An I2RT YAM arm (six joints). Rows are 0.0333 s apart.
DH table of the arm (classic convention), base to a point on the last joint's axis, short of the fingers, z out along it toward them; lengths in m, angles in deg. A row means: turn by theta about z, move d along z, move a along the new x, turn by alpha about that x. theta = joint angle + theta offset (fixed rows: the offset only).
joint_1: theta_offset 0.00  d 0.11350  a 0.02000  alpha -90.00
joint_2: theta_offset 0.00  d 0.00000  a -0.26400  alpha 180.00
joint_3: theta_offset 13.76  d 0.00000  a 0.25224  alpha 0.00
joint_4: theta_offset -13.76  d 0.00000  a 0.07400  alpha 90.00
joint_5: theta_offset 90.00  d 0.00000  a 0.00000  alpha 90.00
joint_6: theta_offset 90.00  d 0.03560  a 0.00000  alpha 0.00
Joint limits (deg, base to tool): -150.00..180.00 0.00..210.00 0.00..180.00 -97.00..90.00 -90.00..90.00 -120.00..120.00
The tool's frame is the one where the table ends.
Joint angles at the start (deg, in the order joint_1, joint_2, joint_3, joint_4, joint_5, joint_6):
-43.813 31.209 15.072 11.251 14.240 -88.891
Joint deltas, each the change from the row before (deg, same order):
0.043 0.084 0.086 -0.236 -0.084 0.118
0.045 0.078 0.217 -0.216 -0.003 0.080
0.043 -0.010 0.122 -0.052 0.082 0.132
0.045 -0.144 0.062 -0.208 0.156 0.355
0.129 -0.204 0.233 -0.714 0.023 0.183
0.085 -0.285 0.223 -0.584 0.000 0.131
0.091 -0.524 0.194 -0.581 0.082 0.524
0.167 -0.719 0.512 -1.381 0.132 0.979
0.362 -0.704 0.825 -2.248 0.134 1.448
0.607 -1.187 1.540 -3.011 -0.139 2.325
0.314 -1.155 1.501 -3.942 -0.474 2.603
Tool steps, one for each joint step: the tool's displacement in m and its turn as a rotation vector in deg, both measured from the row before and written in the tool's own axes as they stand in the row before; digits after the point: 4 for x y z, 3 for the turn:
-0.0002 0.0001 0.0001 -0.228 -0.122 0.057
-0.0002 -0.0008 0.0001 -0.075 -0.046 0.057
-0.0001 -0.0007 -0.0001 0.079 0.037 0.148
0.0001 -0.0003 -0.0004 0.002 0.111 0.351
-0.0002 -0.0005 -0.0006 -0.269 -0.097 0.103
-0.0001 -0.0009 -0.0007 -0.075 -0.082 0.104
0.0001 -0.0012 -0.0013 0.134 -0.014 0.550
0.0000 -0.0021 -0.0019 -0.143 -0.027 0.926
-0.0004 -0.0023 -0.0023 -0.701 -0.174 1.230
-0.0011 -0.0061 -0.0043 -0.337 -0.710 2.188
-0.0004 -0.0040 -0.0045 -1.341 -0.590 2.246

